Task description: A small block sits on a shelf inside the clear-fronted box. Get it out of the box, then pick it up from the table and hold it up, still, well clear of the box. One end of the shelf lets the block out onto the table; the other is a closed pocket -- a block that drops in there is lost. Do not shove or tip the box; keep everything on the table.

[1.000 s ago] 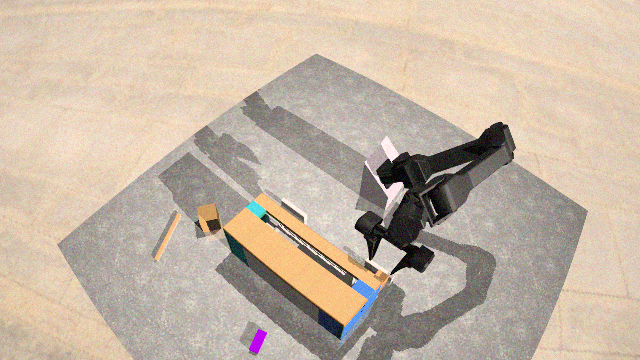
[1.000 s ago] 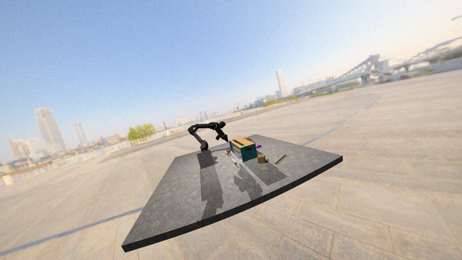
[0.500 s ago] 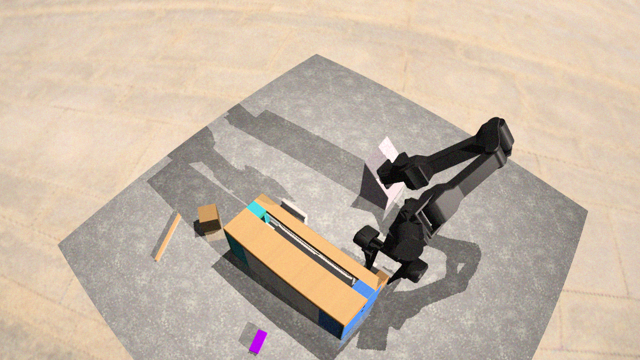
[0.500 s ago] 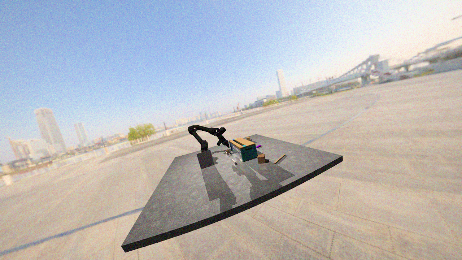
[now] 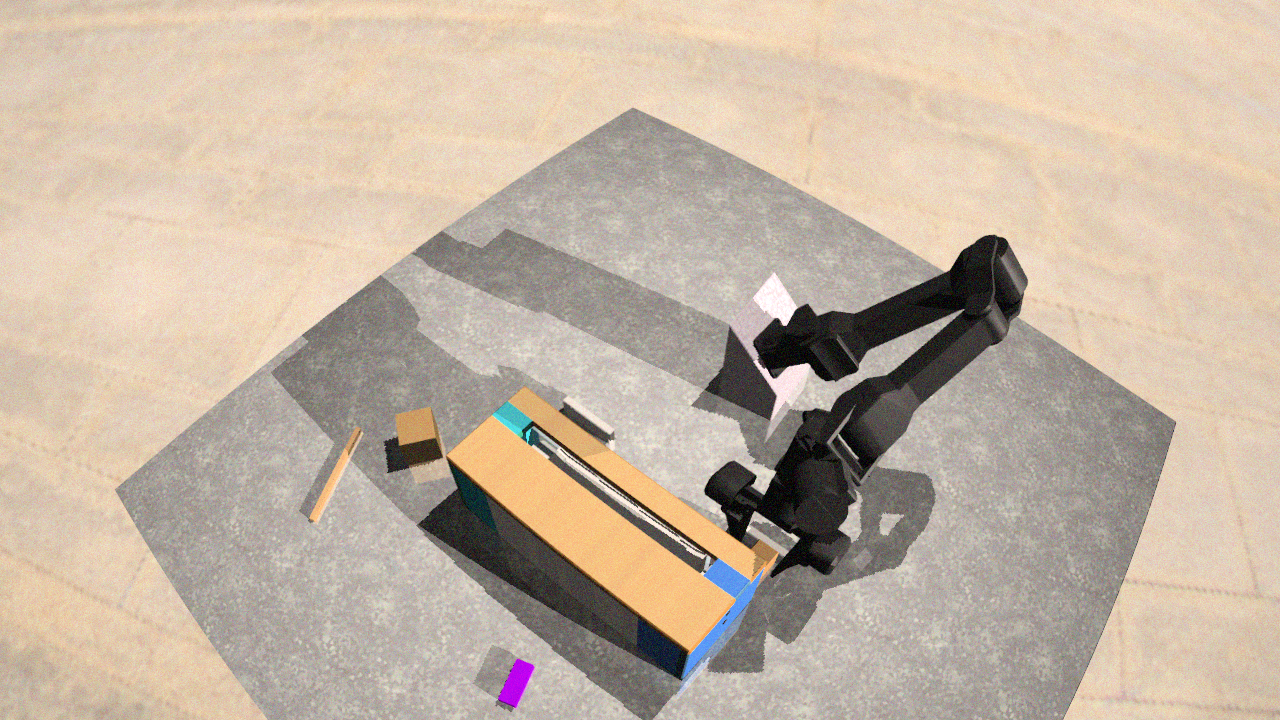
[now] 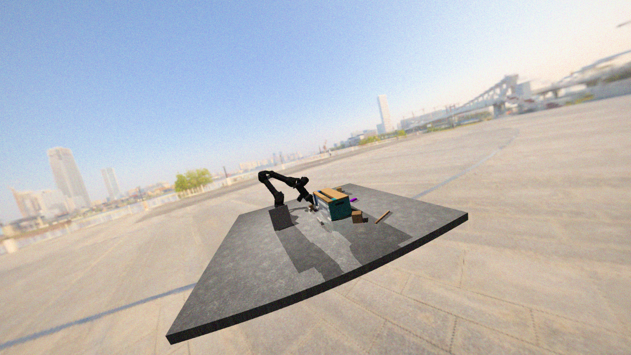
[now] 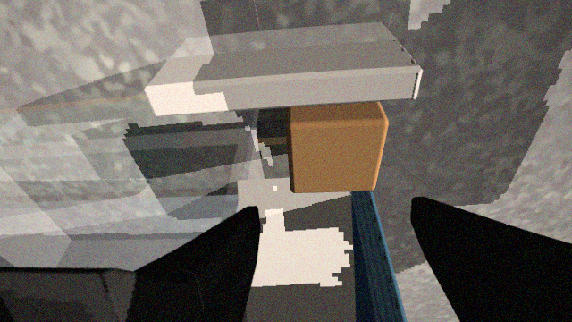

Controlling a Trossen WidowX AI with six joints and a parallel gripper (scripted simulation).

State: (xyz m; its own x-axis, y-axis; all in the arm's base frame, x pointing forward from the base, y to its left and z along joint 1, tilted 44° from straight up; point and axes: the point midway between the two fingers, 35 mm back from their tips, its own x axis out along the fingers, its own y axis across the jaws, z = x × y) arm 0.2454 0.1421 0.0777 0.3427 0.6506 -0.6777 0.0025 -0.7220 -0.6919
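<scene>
The tan block is 2 cm below my gripper tip and 2 cm behind it. Round my gripper tip: thin wooden stick: 54 cm to the right, 27 cm ahead, 4 cm below; tan-topped box: 17 cm to the right, 6 cm ahead, 2 cm above.
</scene>
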